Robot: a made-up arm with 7 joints. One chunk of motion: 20 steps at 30 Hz.
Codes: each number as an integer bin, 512 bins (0 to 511) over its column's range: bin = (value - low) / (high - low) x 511, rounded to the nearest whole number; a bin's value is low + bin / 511 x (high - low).
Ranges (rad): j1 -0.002..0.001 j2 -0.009..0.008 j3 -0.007..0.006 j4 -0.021..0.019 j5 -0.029..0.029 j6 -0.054..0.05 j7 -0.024..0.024
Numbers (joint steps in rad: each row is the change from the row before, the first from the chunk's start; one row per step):
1: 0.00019 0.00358 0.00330 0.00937 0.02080 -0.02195 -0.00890
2: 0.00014 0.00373 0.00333 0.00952 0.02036 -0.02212 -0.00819
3: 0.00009 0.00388 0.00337 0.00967 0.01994 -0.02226 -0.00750
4: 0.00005 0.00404 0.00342 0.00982 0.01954 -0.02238 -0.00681
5: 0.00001 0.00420 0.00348 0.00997 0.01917 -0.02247 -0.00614
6: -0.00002 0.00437 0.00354 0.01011 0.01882 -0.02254 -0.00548
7: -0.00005 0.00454 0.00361 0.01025 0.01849 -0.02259 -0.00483
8: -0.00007 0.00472 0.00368 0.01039 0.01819 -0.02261 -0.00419
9: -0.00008 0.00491 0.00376 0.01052 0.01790 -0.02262 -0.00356
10: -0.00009 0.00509 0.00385 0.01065 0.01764 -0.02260 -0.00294
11: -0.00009 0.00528 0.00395 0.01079 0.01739 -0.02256 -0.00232
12: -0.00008 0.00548 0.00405 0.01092 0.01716 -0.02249 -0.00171
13: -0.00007 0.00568 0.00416 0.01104 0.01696 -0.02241 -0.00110
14: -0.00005 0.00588 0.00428 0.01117 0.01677 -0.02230 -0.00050
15: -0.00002 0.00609 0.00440 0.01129 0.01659 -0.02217 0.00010
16: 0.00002 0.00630 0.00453 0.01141 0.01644 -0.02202 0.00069
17: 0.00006 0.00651 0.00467 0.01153 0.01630 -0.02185 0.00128
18: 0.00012 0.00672 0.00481 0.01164 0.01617 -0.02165 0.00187
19: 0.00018 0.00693 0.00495 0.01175 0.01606 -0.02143 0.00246
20: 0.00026 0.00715 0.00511 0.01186 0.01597 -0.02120 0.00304
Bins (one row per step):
1: 373 378 405 388 439 157 161
2: 365 383 406 390 435 157 168
3: 356 387 408 392 431 156 176
4: 349 392 410 394 428 155 183
5: 342 397 412 396 424 155 190
6: 337 402 414 397 421 155 197
7: 332 407 417 399 418 154 204
8: 329 412 420 401 416 154 211
9: 327 418 423 403 413 154 218
10: 325 424 426 404 411 154 224
11: 325 429 430 406 409 154 231
12: 327 435 434 408 407 155 237
13: 329 441 439 409 405 155 244
14: 332 447 443 411 403 156 250
15: 337 454 448 413 402 156 257
16: 344 460 453 414 400 157 263
17: 351 466 459 416 399 158 269
18: 361 473 464 417 398 159 275
19: 371 479 470 418 397 160 282
20: 385 485 476 420 396 161 288

